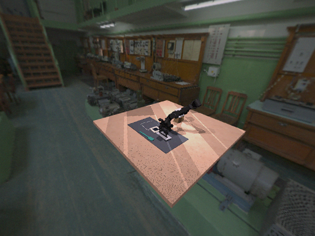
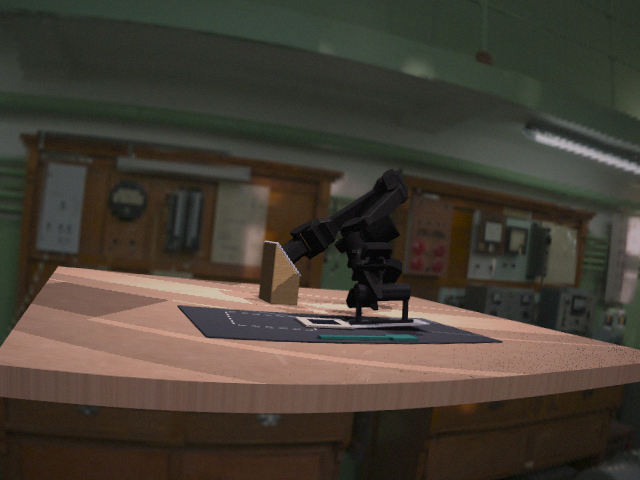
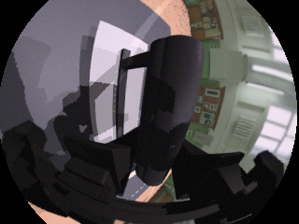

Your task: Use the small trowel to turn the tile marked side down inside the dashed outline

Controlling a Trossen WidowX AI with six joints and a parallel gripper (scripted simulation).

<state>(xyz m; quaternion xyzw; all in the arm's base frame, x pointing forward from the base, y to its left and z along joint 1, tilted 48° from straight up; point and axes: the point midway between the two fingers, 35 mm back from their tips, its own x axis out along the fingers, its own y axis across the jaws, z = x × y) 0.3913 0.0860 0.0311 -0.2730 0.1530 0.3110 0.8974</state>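
Now: the dark mat 2 cm behind my gripper tip, 8 cm to the right of it and 7 cm below it. Also, from my gripper tip: tile 4 cm behind, 11 cm to the right, 5 cm below; then teal trowel 12 cm ahead, 6 cm to the right, 5 cm below.
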